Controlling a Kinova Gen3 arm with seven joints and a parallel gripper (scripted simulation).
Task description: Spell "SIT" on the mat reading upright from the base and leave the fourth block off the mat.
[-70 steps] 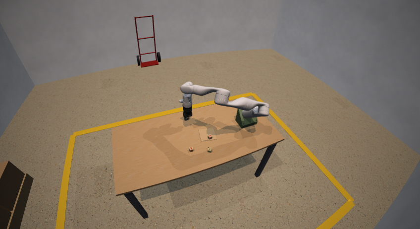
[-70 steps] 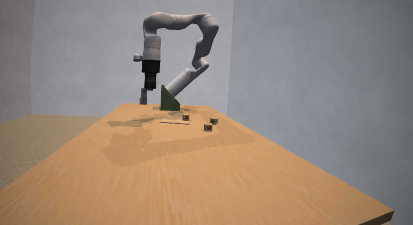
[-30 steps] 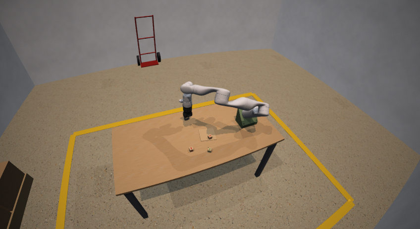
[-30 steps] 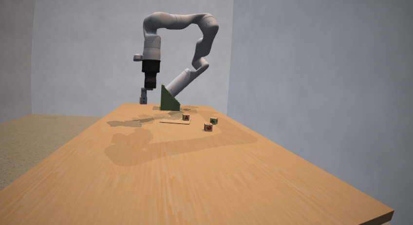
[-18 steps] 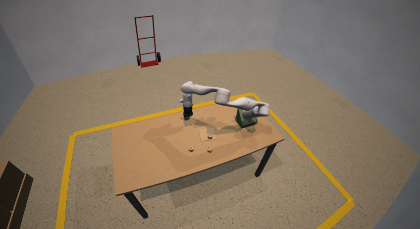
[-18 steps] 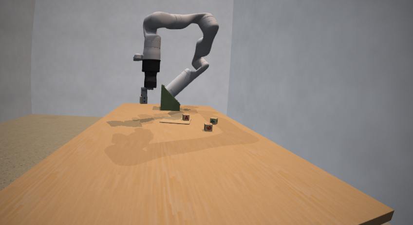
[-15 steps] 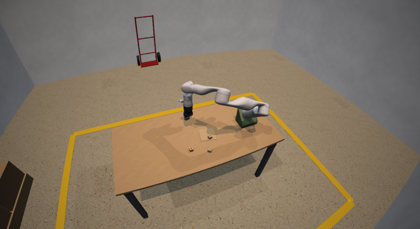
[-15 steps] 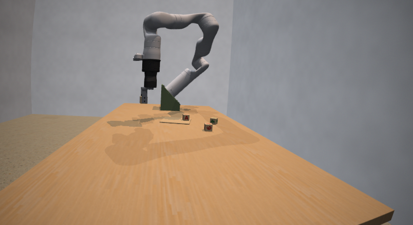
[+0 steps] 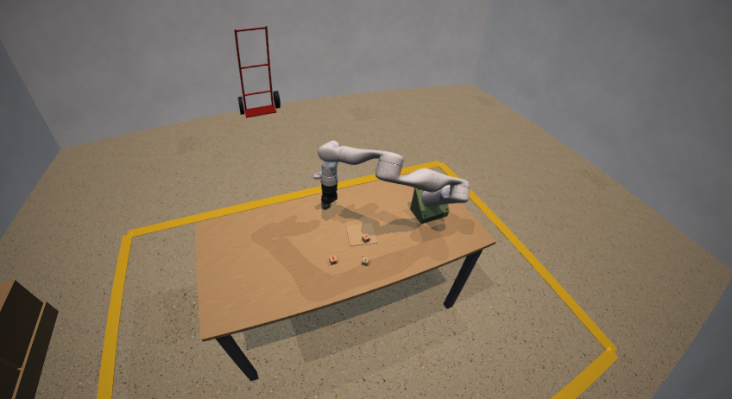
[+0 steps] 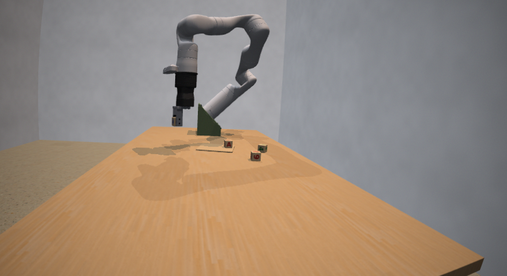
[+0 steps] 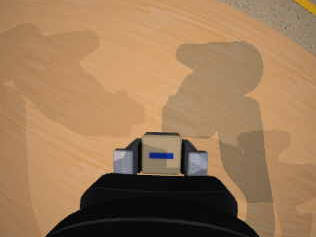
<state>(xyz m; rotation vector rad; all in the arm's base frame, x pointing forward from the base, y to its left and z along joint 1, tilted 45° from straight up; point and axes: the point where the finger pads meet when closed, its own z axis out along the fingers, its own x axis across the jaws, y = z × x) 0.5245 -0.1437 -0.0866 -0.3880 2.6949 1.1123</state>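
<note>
Right now the tan mat is 16 cm to the left of my hand, 13 cm behind it and 12 cm below it. Round my hand: green-marked block 33 cm to the left, 10 cm below, 6 cm behind; blue-marked block right at my hand; E block 26 cm to the left, 10 cm below, 8 cm ahead.
</note>
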